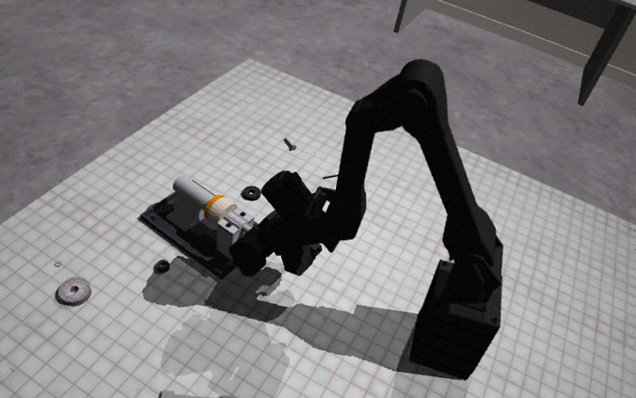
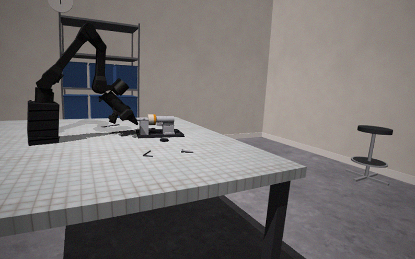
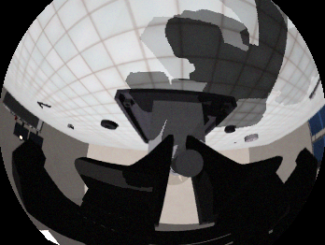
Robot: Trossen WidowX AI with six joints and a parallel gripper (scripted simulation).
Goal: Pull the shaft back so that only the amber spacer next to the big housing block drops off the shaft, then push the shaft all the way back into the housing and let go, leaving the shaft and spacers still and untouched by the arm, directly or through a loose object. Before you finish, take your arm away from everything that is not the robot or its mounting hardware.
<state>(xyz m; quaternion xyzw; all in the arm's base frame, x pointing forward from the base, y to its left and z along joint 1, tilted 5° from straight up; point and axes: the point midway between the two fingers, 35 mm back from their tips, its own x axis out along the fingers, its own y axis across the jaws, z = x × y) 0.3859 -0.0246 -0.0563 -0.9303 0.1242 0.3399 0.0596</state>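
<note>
Now: the grey shaft 60 mm ahead of my hand and 20 mm to the right of it. From my hand the other things lie so: amber spacer (100 mm ahead, 30 mm to the right); then grey disc (260 mm ahead, 210 mm to the left, 70 mm below); then screw (380 mm to the right, 80 mm ahead, 70 mm below).
</note>
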